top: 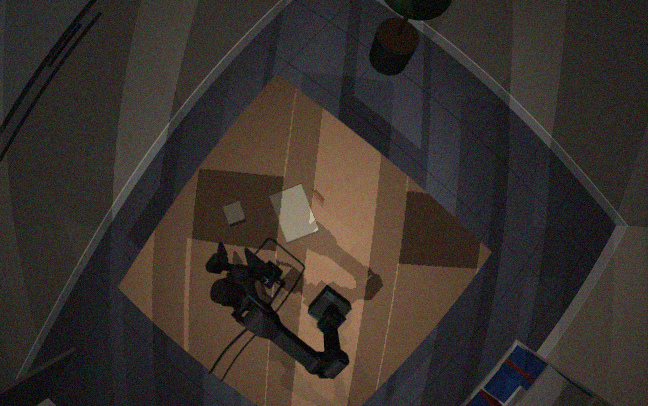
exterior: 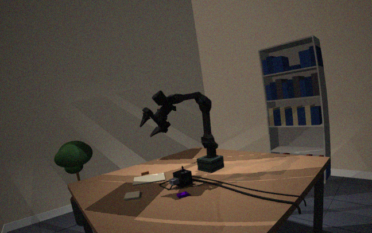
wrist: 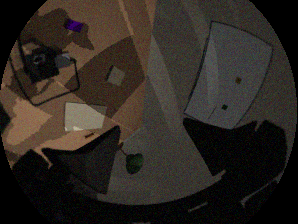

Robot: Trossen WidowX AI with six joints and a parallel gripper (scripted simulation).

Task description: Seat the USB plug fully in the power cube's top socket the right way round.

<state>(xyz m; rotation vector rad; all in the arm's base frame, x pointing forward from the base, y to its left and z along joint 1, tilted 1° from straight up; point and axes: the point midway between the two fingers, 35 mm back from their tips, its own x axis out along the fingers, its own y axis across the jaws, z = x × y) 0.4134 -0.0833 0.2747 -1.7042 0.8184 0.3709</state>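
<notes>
My gripper tip is 240 mm above the USB plug, 130 mm past it and 120 mm to the right of it. Round my gripper tip: purple block: 330 mm below, 220 mm to the left, 20 mm behind; small white pad: 330 mm below, 140 mm ahead, 20 mm to the right; white sheet: 330 mm below, 160 mm to the right, 80 mm behind.
</notes>
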